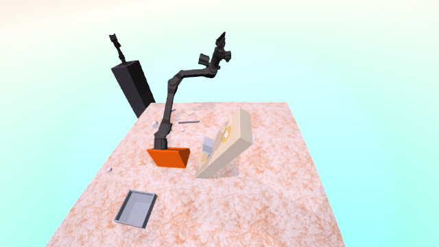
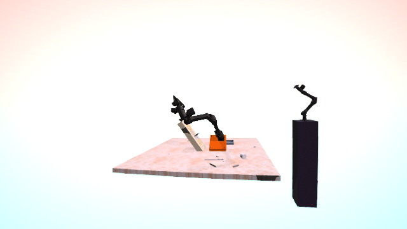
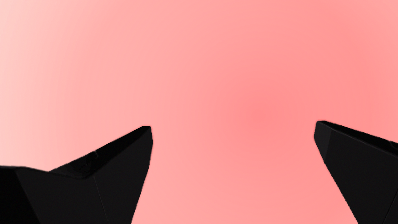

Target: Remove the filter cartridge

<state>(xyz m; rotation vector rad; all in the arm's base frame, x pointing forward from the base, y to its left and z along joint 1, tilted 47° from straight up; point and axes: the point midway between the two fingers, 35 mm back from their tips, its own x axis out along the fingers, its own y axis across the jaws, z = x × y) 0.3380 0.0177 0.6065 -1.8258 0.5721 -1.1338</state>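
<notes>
Now: gripper tip 50 mm short of the round white filter cartridge, 430 mm to the left of it and 330 mm above it. Round my gripper tip: grey tray 370 mm behind, 730 mm to the right, 560 mm below; beige service panel 440 mm to the right, 410 mm below.
</notes>
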